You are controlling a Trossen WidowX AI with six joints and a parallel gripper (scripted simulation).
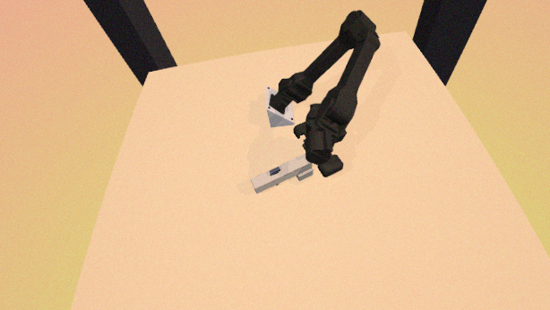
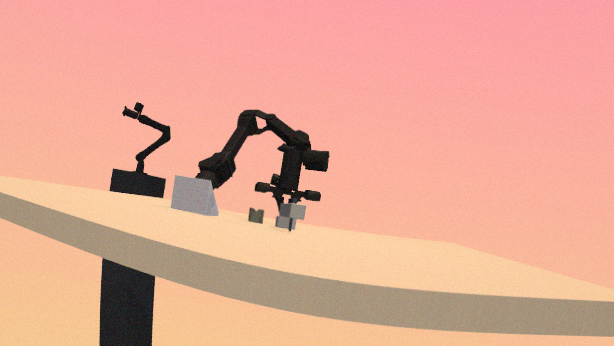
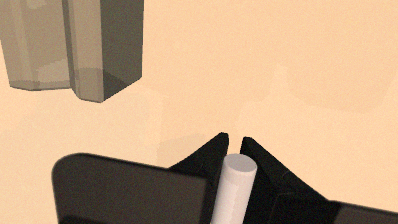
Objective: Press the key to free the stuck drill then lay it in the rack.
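Right now the pale cylindrical drill is 5 cm to the right of my gripper tip, 3 cm ahead of it and 3 cm above it. Also, from my gripper tip: blue key (12 cm to the right, 7 cm ahead, 4 cm above); grey housing block (10 cm to the right, 6 cm ahead, 3 cm above); notched rack (9 cm behind, 1 cm to the left).
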